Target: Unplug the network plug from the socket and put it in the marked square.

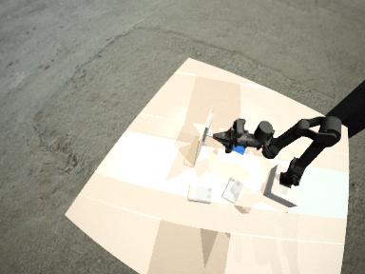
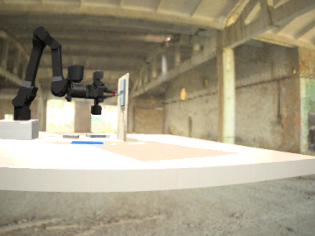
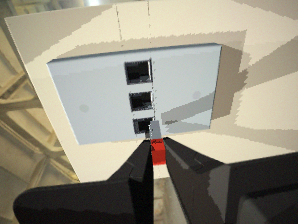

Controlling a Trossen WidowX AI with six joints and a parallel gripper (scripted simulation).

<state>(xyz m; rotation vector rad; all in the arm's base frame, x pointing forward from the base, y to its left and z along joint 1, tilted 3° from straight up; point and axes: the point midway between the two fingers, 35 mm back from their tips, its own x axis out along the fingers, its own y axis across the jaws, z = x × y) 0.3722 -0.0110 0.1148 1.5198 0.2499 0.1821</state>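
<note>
The blue marked square lies 130 mm behind my gripper tip, 140 mm to the right of it and 200 mm below it. From my gripper tip the other things lie so: panel 40 mm ahead, 10 mm to the right, 70 mm below; red network plug right at my gripper tip.
</note>
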